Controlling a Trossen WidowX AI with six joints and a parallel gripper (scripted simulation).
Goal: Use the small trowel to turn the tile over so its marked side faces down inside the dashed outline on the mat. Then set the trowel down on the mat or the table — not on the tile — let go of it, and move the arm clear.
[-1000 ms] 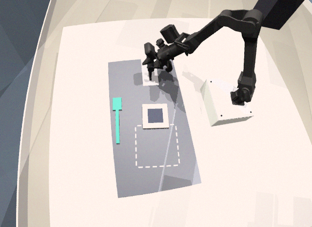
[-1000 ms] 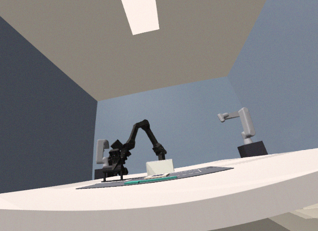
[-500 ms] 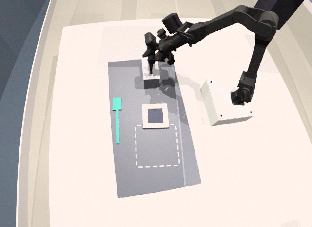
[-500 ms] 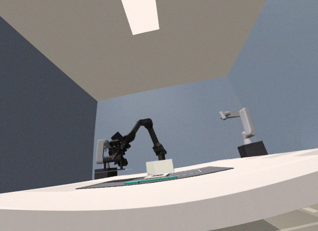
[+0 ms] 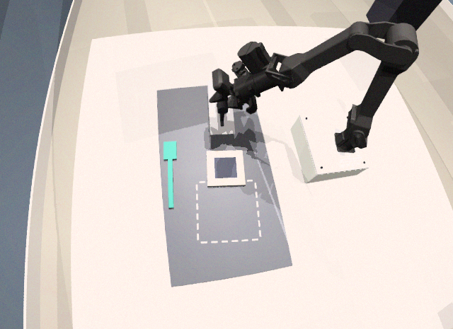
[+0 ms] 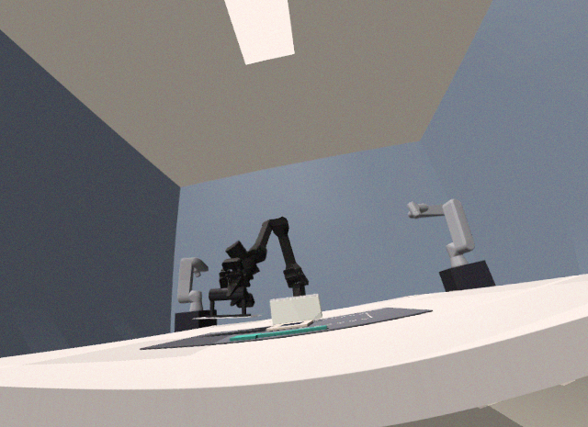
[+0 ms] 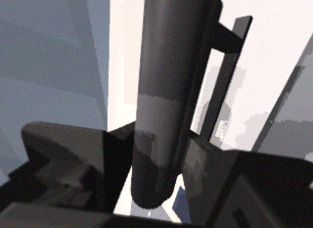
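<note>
The tile lies 17 cm to the left of my gripper tip, 9 cm below it and 4 cm behind it. Round my gripper tip: dark-handled float 3 cm behind, 1 cm below; then teal trowel 17 cm to the left, 12 cm ahead, 9 cm below.
</note>
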